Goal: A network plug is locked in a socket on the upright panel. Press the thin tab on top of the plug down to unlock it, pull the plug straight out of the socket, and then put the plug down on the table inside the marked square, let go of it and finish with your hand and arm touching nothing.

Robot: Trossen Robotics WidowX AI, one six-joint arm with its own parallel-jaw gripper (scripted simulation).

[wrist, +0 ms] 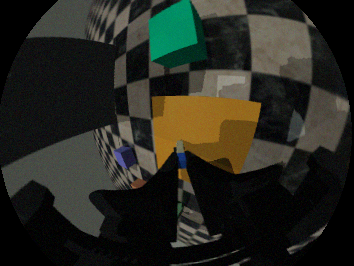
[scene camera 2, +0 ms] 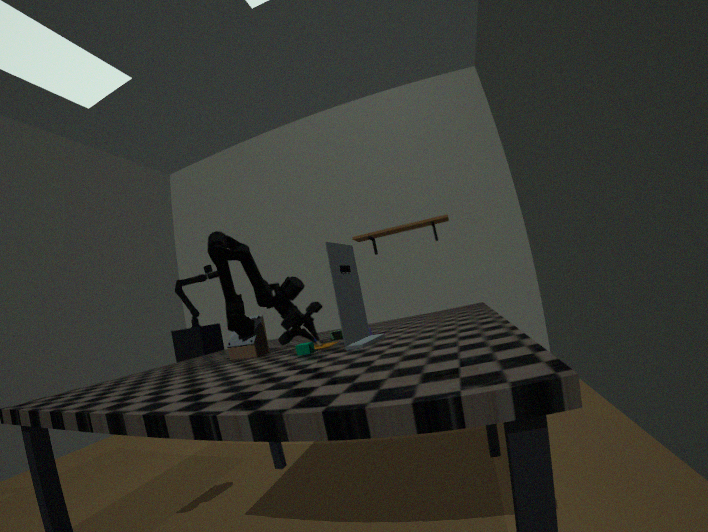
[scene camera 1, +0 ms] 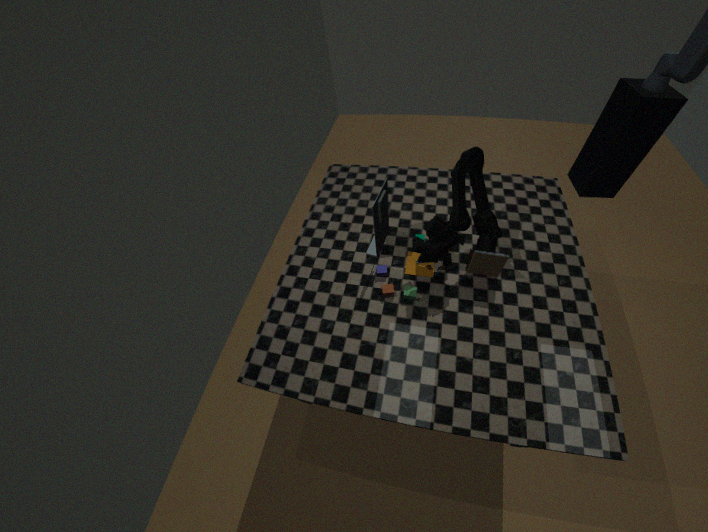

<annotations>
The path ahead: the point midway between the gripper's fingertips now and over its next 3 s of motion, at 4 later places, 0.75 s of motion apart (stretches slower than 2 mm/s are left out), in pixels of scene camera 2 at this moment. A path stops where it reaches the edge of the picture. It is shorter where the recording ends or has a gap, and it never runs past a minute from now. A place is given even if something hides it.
My gripper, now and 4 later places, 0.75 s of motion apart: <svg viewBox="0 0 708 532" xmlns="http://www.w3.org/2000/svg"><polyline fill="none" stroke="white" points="317,341 314,338 312,334 312,328 310,321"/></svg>
</annotations>
